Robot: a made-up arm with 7 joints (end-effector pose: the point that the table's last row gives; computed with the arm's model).
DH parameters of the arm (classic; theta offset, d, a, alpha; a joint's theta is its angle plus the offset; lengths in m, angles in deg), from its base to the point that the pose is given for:
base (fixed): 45 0 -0.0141 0
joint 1: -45 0.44 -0.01 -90
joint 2: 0 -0.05 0.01 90
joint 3: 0 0.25 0.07 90
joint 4: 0 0.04 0.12 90
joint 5: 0 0.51 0.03 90
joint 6: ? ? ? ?
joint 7: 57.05 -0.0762 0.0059 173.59
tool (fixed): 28.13 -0.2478 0 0
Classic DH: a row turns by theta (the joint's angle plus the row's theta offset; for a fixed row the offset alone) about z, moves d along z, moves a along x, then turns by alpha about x.
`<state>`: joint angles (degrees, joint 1 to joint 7).
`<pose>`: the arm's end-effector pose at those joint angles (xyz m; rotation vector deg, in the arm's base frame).
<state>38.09 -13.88 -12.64 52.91 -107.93 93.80 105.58</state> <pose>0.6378 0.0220 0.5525 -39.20 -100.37 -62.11</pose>
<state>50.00 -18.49 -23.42 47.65 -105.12 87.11 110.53</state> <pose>0.6343 0.0531 0.5022 -27.50 -92.60 -62.79</pose>
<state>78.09 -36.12 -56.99 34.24 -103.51 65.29 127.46</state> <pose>0.5865 0.1523 0.3295 5.71 -58.51 -71.06</pose>
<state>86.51 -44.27 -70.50 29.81 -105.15 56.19 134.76</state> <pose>0.5360 0.2098 0.2596 16.61 -40.06 -75.38</pose>
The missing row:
joint 6: 0 0.04 0.1 -90
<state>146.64 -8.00 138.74 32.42 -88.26 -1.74 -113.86</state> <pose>0.2364 -0.4071 0.1094 -29.55 17.35 99.26</pose>
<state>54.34 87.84 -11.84 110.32 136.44 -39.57 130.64</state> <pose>0.5961 0.1373 -0.0992 -50.74 7.70 106.85</pose>
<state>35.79 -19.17 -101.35 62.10 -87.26 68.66 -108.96</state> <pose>0.2164 -0.7493 0.3633 -22.17 59.35 53.90</pose>
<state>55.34 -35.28 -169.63 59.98 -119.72 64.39 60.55</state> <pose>-0.3229 -0.5222 0.0633 -76.61 43.87 -88.75</pose>
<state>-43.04 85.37 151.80 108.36 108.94 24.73 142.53</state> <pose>0.6664 -0.1290 1.0335 65.44 -148.44 -30.76</pose>
